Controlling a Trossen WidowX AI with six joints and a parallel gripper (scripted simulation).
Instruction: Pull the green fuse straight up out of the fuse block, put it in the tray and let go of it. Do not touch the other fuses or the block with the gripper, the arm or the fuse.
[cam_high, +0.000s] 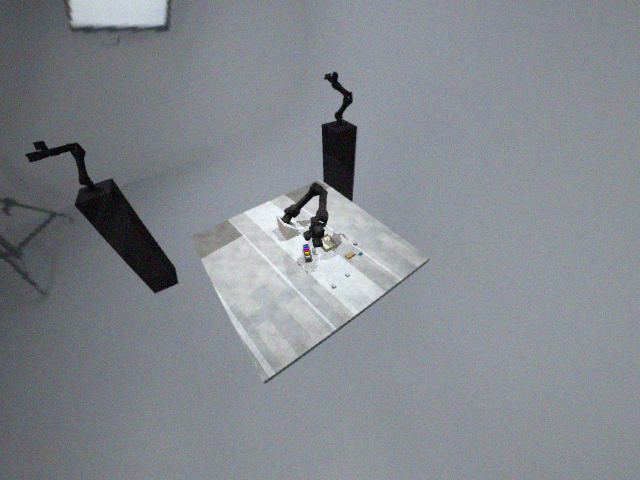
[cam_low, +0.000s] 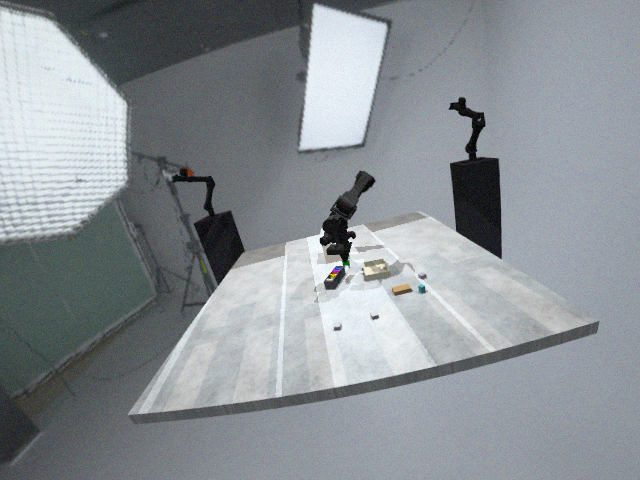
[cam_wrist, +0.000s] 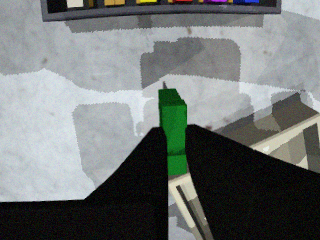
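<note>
My gripper tip is 120 mm to the right of the tray, 90 mm above it and 50 mm past it. Also, from my gripper tip: green fuse: 10 mm below.
</note>
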